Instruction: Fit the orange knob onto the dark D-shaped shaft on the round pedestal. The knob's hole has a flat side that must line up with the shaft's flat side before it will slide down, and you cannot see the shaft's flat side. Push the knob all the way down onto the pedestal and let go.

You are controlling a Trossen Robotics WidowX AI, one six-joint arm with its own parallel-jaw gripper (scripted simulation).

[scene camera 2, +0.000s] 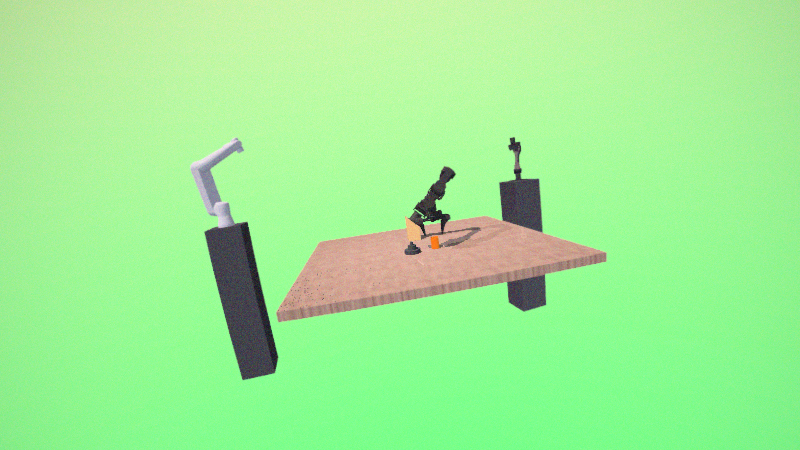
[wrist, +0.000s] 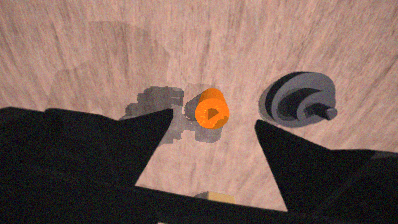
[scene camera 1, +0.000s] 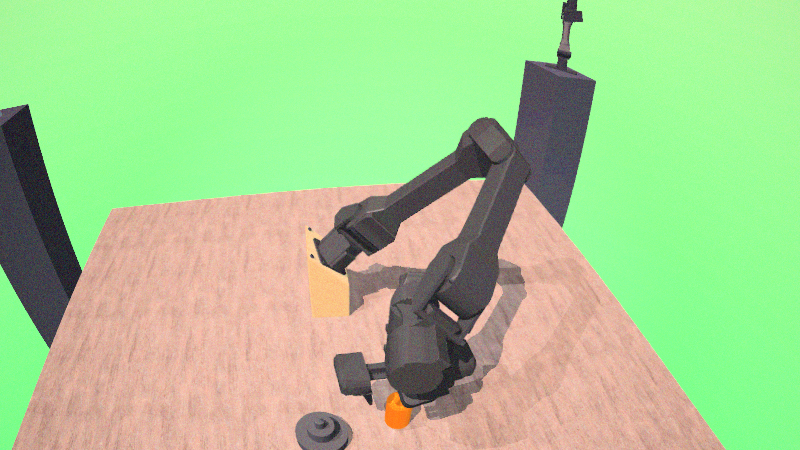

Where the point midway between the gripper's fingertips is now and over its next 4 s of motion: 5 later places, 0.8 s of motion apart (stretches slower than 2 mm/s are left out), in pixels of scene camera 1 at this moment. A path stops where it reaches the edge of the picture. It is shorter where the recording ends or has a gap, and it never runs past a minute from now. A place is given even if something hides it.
The gripper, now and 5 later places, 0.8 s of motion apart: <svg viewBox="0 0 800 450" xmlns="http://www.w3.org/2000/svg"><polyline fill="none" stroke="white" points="400,398 398,412 397,417 413,375 376,390 326,407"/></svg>
